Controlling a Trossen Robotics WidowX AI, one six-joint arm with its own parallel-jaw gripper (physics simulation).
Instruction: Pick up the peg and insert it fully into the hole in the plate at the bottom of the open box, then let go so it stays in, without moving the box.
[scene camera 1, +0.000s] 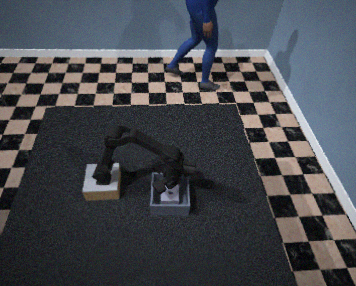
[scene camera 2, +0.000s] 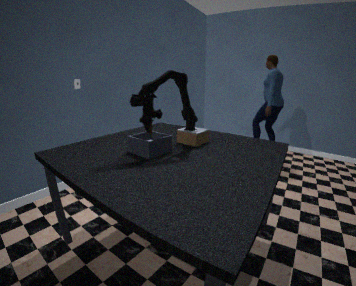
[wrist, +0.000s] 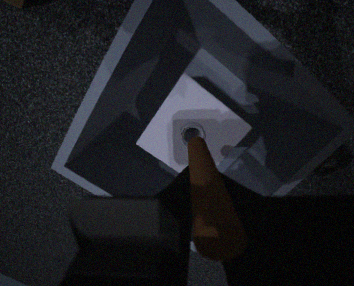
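Where they show: gripper, fingertip midpoint: (scene camera 1: 171, 187) (scene camera 2: 148, 132) (wrist: 197, 171); arm's base, origin of the base link: (scene camera 1: 103, 179) (scene camera 2: 190, 129).
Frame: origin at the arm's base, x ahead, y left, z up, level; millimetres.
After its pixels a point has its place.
Observation:
The open grey box (scene camera 1: 170, 211) {x 347, y -129, z -47 mm} (scene camera 2: 156, 149) {x 373, y 62, z -46 mm} (wrist: 95, 95) {x 252, y -51, z 8 mm} stands on the table. The pale square plate (scene camera 1: 167, 199) {x 328, y -73, z -32 mm} (wrist: 162, 127) {x 309, y -48, z -32 mm} lies at its bottom, and its round hole (wrist: 190, 133) shows in the wrist view. My gripper (scene camera 1: 169, 185) {x 345, y -42, z 28 mm} (scene camera 2: 148, 124) (wrist: 197, 171) {x 345, y -42, z 28 mm} points down over the box and is shut on the orange-brown peg (scene camera 2: 149, 132) (wrist: 207, 192). In the wrist view the peg's tip overlaps the lower right edge of the hole; its exact height above the plate is hard to tell. In scene camera 2 the box wall hides the plate.
The arm's base stands on a wood-coloured block with a white top (scene camera 1: 101, 195) {x -3, y -66, z -44 mm} (scene camera 2: 192, 137) {x 63, y 70, z -33 mm}, beside the box. The box's side walls rise around the gripper's working space. The dark table (scene camera 1: 100, 250) {x 42, y -316, z -90 mm} (scene camera 2: 200, 185) {x 473, y 436, z -90 mm} bears both. A person (scene camera 1: 210, 45) (scene camera 2: 272, 90) is beyond the table.

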